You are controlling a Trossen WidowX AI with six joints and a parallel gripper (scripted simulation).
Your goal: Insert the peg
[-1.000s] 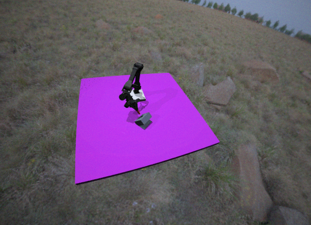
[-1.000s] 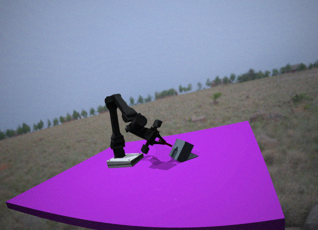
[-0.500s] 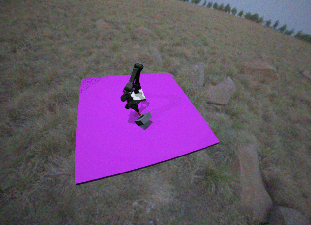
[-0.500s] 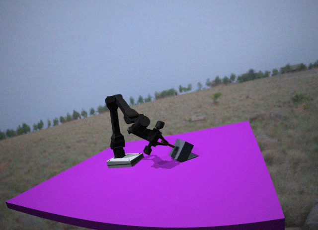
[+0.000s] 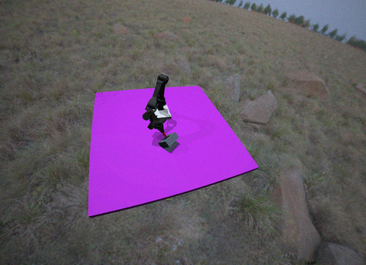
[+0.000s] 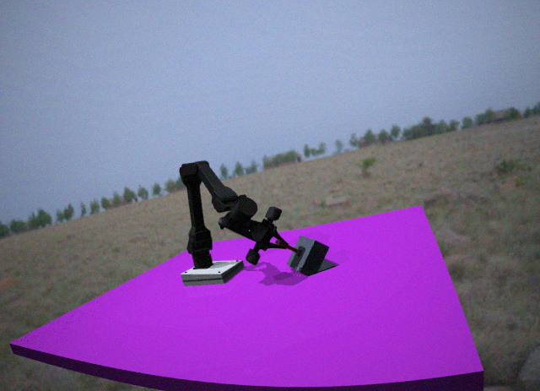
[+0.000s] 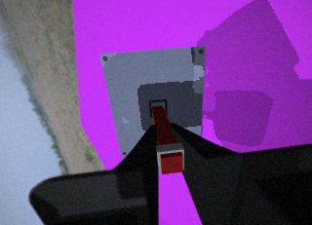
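Right now my gripper tip is 5 cm short of the grey sloped panel, 3 cm to the right of it and 5 cm above it. The rest, counted from my gripper tip: red peg 1 cm behind, 1 cm to the right, 1 cm above.
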